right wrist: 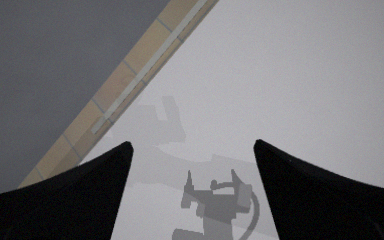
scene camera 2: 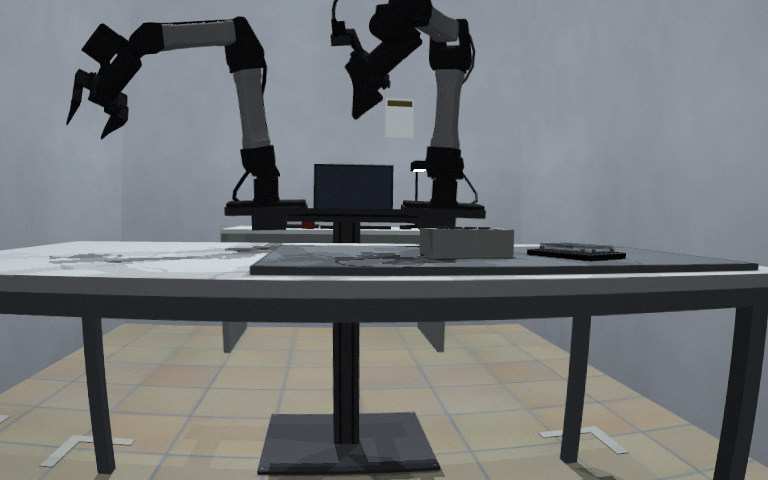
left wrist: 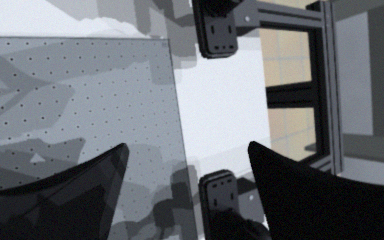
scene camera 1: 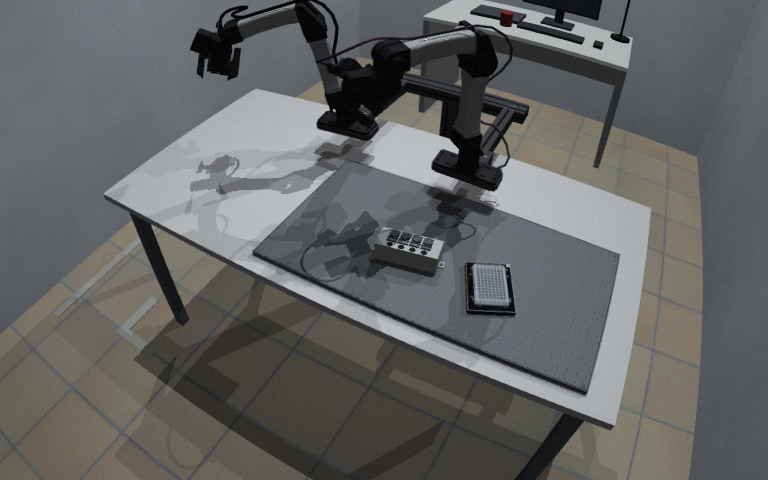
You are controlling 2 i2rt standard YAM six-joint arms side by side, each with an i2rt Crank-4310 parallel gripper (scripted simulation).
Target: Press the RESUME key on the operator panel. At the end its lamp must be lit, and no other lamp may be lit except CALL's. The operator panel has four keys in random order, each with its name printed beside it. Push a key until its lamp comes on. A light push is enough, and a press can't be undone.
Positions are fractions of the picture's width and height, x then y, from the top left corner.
Scene:
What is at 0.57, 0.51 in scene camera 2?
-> An operator panel.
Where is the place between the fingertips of my left gripper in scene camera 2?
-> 0.46, 0.23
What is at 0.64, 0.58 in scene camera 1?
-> A well plate.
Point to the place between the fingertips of my right gripper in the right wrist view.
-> At 0.50, 0.60

